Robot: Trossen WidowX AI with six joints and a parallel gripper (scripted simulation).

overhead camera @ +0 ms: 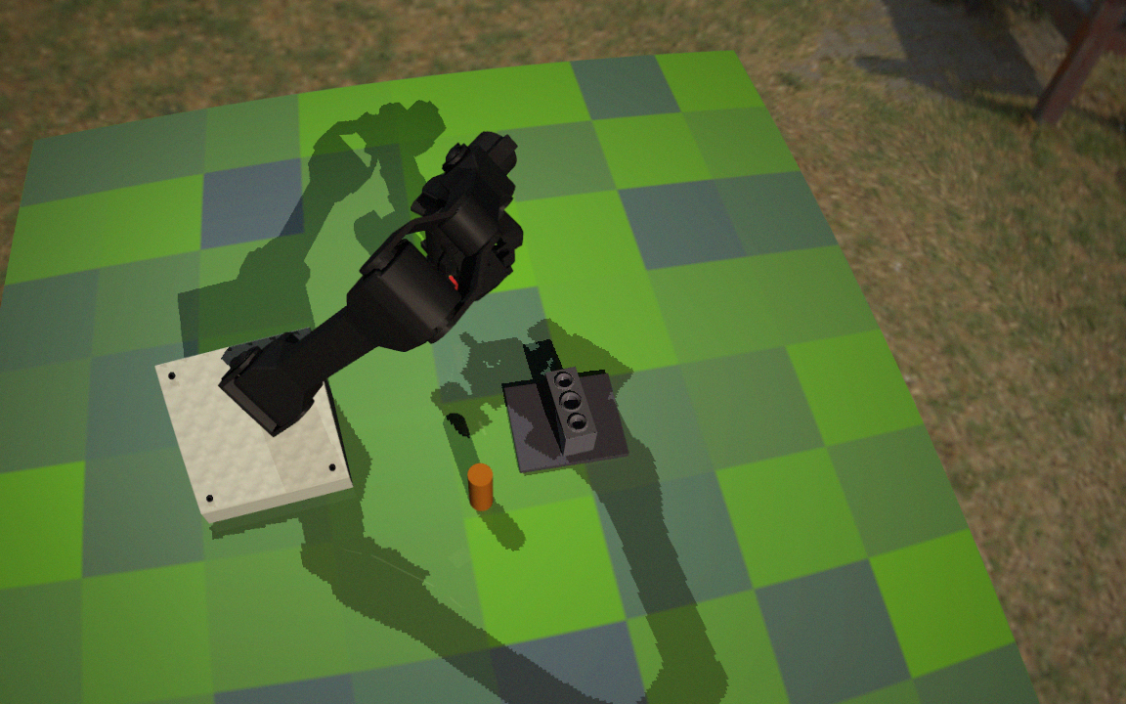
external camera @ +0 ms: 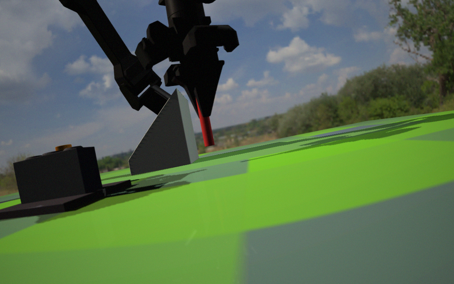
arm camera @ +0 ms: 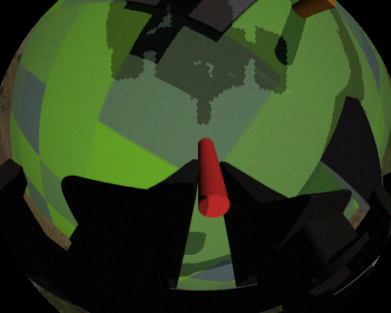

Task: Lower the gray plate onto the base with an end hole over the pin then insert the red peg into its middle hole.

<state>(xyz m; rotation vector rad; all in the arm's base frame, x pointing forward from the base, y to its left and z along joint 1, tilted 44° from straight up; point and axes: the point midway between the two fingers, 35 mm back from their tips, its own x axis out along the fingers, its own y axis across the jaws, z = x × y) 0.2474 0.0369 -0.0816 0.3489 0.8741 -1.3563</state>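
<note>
Right now my gripper tip is 10 cm short of the gray plate, 19 cm to the left of it and 3 cm above it. The rest, counted from my gripper tip: red peg right at my gripper tip; orange cylinder 4 cm behind, 25 cm to the right, 3 cm below.
</note>
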